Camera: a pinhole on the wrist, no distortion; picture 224 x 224 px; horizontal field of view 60.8 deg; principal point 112.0 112.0 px. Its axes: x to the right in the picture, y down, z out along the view. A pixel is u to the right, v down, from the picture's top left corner.
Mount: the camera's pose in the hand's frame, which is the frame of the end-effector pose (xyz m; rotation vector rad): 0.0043 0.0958 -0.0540 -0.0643 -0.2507 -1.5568
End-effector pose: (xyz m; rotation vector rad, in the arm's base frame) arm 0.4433 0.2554 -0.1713 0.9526 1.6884 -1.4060
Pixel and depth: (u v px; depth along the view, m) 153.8 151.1 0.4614
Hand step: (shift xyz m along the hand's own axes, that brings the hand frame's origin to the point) 0.0429 0.0901 0.4261
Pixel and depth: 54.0 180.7 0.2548
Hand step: 0.0656 0.2239 0.1892
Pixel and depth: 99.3 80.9 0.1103
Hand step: -0.0266 0.1246 0.0497
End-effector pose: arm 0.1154 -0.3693 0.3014 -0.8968 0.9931 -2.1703
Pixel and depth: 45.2 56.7 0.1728
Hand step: -0.0655 0.1885 0.0962
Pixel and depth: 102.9 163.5 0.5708
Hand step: 0.0898 0.2386 0.5139
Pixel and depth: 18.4 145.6 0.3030
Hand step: 0.0222 0.3025 0.2174
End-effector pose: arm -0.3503 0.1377 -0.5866 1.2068 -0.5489 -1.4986
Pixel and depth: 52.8 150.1 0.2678
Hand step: 0.0261 0.2313 0.1962
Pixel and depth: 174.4 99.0 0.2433
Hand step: -0.0414 0.0659 0.1966
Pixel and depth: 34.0 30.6 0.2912
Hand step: -0.1528 0.2680 0.1911
